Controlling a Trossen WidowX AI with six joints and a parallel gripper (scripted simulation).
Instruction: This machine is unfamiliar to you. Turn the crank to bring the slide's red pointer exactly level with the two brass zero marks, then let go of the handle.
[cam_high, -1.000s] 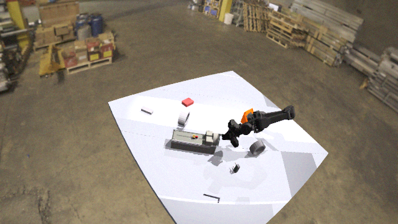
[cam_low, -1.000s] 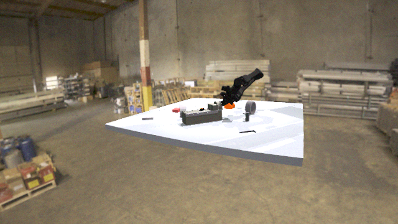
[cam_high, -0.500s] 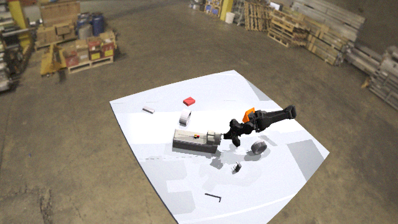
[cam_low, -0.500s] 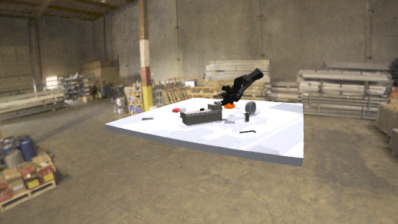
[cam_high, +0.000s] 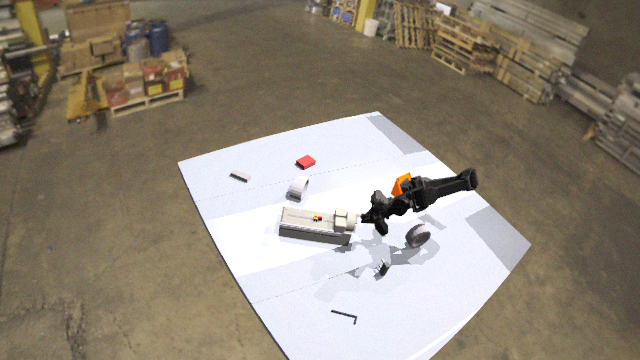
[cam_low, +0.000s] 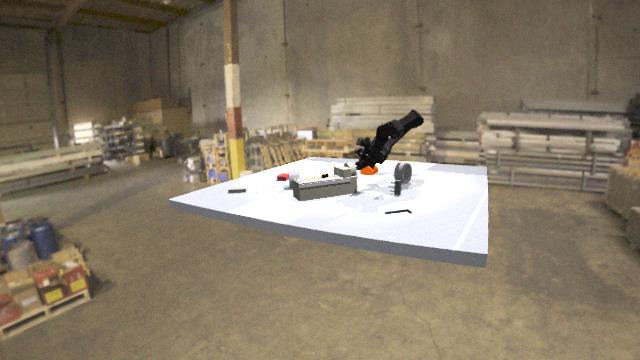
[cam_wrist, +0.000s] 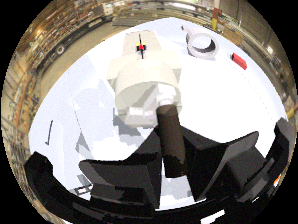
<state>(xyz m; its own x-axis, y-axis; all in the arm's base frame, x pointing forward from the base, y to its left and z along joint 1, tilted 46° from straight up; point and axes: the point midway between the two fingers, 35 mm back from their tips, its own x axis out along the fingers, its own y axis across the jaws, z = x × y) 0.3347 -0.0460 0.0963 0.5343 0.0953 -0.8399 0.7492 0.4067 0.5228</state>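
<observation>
Now: gripper tip 3 cm below the dark crank handle, 1 cm to the right of it and 1 cm past it. Round my gripper tip: hex key: 28 cm ahead, 24 cm to the left, 9 cm below; red pointer: 11 cm ahead, 10 cm to the right, 1 cm below; small clip: 18 cm to the left, 6 cm below, 5 cm ahead.
</observation>
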